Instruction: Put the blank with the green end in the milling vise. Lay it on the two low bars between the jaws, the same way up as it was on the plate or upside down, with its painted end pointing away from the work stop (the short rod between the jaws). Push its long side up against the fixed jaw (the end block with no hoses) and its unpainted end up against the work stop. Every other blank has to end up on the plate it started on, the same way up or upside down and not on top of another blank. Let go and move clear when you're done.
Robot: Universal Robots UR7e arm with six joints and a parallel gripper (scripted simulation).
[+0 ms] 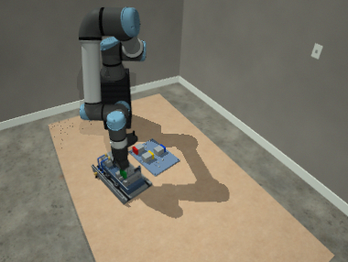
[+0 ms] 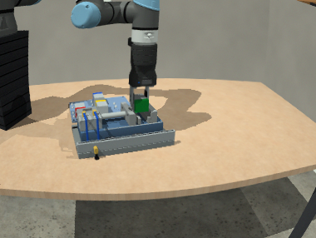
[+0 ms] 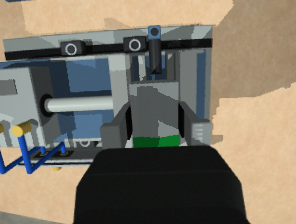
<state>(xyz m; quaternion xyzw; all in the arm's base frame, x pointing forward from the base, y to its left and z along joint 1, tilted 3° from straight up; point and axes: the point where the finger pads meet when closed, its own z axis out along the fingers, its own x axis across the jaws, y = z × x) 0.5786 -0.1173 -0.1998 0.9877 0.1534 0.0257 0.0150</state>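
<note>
Now: hand 2 cm above the green-ended blank. The rest, counted from my hand: piston rod: 8 cm behind, 5 cm below, 2 cm to the right; then work stop rod: 5 cm to the left, 4 cm below, 1 cm behind; then fixed jaw: 5 cm below, 3 cm ahead, 2 cm to the left.
</note>
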